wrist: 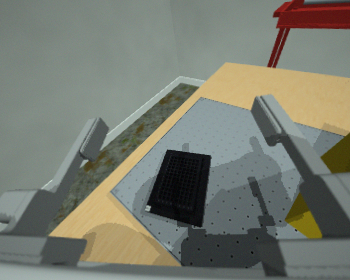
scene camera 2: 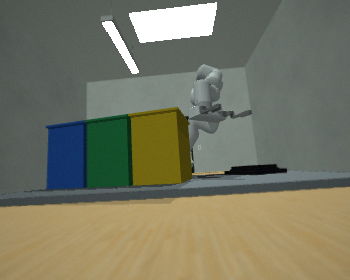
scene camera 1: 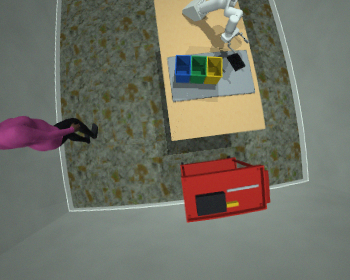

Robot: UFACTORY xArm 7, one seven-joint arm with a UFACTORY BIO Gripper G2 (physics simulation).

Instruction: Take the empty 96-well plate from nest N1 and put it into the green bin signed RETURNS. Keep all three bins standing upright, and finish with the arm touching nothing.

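Frame: origin at the arm's base, x back, y right, z up, level; metres.
Seen in the pictures: hand at its tool point: [wrist: 172, 129] [scene camera 2: 231, 111] [scene camera 1: 240, 46]; arm's base at its link origin: [scene camera 1: 202, 8].
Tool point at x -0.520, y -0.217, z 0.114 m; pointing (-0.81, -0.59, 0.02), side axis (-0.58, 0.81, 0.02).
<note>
Offsets run from my tool point to a thing's top centre. Level surfaces: height alone.
The dark 96-well plate {dx -0.024, dy -0.041, dz -0.201 m} [scene camera 1: 236, 62] [scene camera 2: 256, 169] [wrist: 179, 182] sits in a low black nest on the grey perforated board {dz -0.227 m} [scene camera 1: 200, 94] [wrist: 220, 117]; a small white tag at the nest's corner is unreadable. Where the plate ends and the nest begins is hard to tell. My gripper [scene camera 1: 239, 44] [wrist: 181, 127] is open and empty, raised above the board and tilted, with the plate ahead of and below its fingers in the wrist view. The green bin {dx -0.118, dy +0.367, dz -0.047 m} [scene camera 1: 198, 80] [scene camera 2: 107, 152] stands upright between the blue bin {dx -0.095, dy +0.496, dz -0.047 m} [scene camera 1: 183, 79] [scene camera 2: 66, 155] and the yellow bin {dx -0.141, dy +0.238, dz -0.047 m} [scene camera 1: 214, 80] [scene camera 2: 155, 147]. No RETURNS sign is readable.
The yellow bin is the one nearest the plate, and part of it shows at the wrist view's right edge. The board lies on a wooden table {dz -0.240 m} [scene camera 1: 220, 117] [scene camera 2: 175, 230] [wrist: 295, 90]. A red cart [scene camera 1: 245, 197] [wrist: 315, 19] stands beyond the table's end. A person [scene camera 1: 35, 134] is at the left.
</note>
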